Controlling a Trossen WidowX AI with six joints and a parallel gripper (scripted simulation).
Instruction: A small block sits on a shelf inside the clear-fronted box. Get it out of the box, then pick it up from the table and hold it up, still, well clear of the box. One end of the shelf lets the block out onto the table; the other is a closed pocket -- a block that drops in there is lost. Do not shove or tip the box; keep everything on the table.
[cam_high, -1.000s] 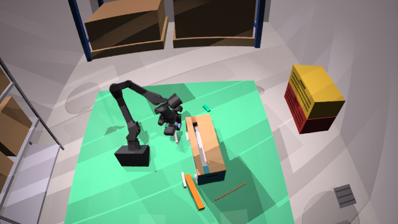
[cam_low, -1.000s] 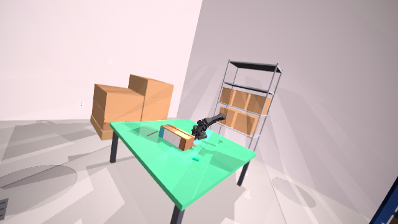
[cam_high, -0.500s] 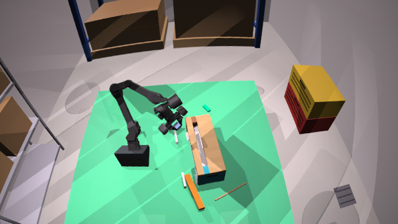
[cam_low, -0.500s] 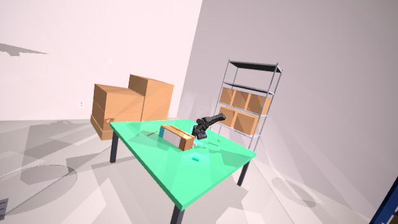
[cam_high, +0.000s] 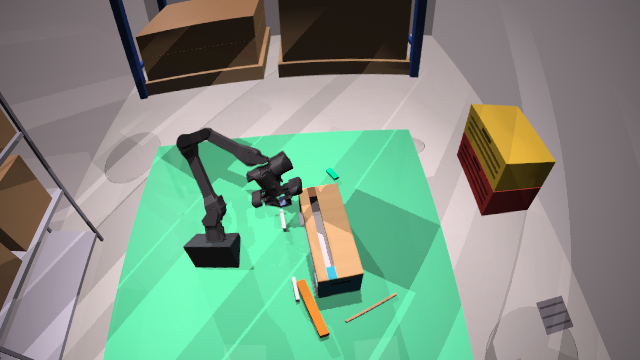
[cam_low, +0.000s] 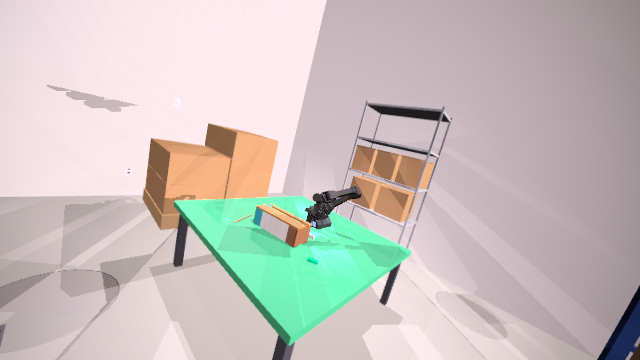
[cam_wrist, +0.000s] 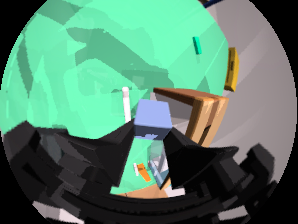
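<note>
The small block is 10 mm to the left of my gripper tip and 10 mm above it. Round my gripper tip: teal piece (200 mm ahead, 200 mm to the left, 90 mm below); wooden box (90 mm ahead, 160 mm to the right, 30 mm below); orange bar (30 mm ahead, 390 mm to the right, 80 mm below).
</note>
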